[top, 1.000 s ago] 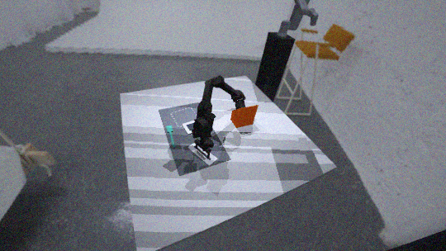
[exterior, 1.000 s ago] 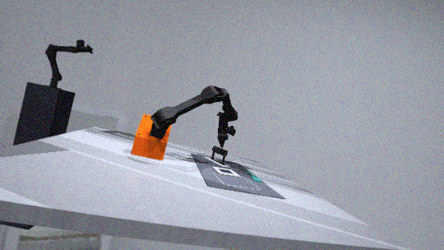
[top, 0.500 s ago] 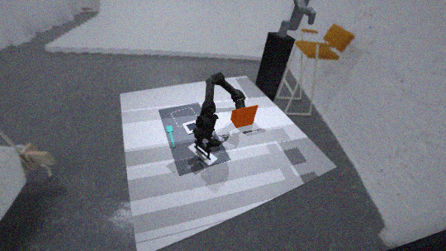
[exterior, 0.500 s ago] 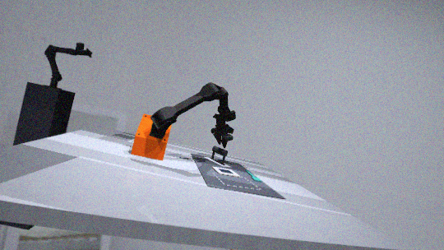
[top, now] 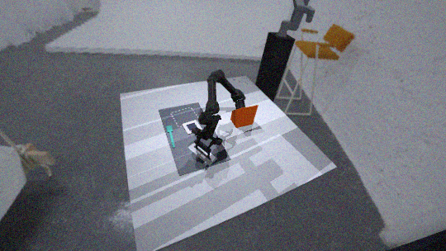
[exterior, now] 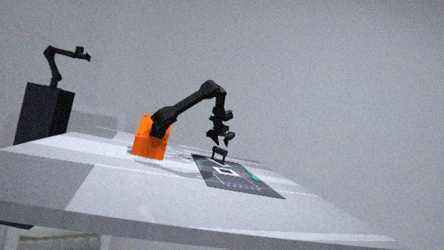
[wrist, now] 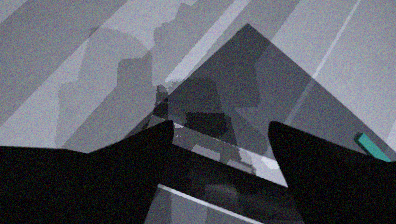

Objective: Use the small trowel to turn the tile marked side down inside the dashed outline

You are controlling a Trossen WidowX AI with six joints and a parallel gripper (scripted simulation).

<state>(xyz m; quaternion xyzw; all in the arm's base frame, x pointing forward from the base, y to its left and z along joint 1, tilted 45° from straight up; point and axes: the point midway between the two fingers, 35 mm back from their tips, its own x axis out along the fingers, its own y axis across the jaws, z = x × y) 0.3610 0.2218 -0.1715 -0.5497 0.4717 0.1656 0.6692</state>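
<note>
Now: gripper tip 25 cm to the left of the dark mat, 12 cm above it and 2 cm short of it. From my gripper tip the other things lie so: teal trowel (26 cm to the right, 16 cm ahead, 10 cm below); tile (29 cm to the right, 10 cm below).
</note>
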